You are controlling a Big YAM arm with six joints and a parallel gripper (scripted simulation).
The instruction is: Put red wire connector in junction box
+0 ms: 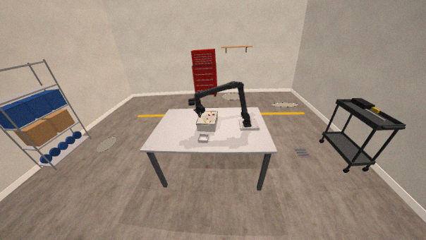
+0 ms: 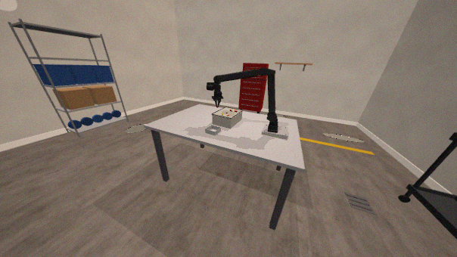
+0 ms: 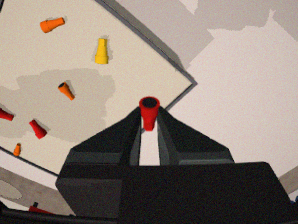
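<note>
Now: the yellow connector 80 mm below my hand and 60 mm behind it. Also, from my hand: tool case: 110 mm to the right, 110 mm below, 80 mm behind; then red wire connector: 10 mm below.
</note>
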